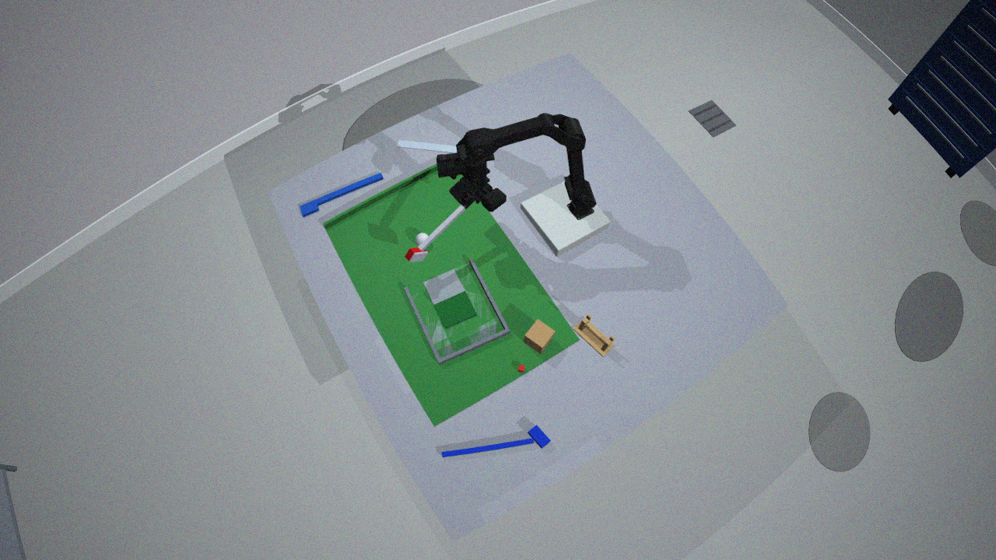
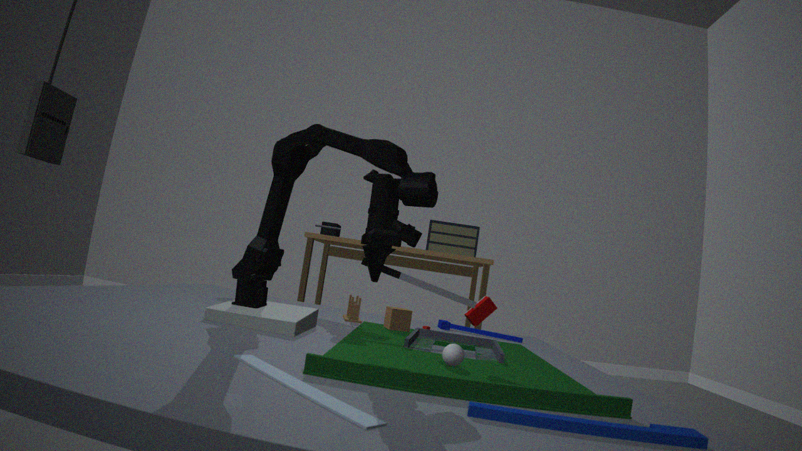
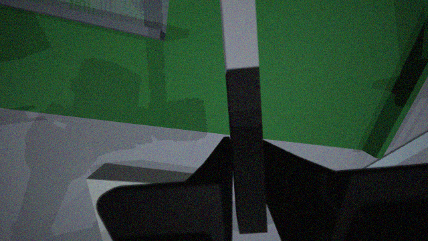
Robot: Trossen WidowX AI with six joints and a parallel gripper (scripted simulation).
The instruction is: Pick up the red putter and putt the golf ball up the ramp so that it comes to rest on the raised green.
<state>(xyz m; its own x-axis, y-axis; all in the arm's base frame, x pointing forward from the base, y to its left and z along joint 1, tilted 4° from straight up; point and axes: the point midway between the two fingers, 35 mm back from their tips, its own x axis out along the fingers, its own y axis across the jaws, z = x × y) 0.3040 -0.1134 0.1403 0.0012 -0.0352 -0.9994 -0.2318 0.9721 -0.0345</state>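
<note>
Right now my gripper tip is 110 mm short of the red putter and 30 mm to the right of it. Also, from my gripper tip: red marker (460 mm to the left, 130 mm below, 120 mm ahead); then tan box (410 mm to the left, 110 mm below, 30 mm ahead); then white golf ball (170 mm ahead, 120 mm below, 20 mm to the right).
</note>
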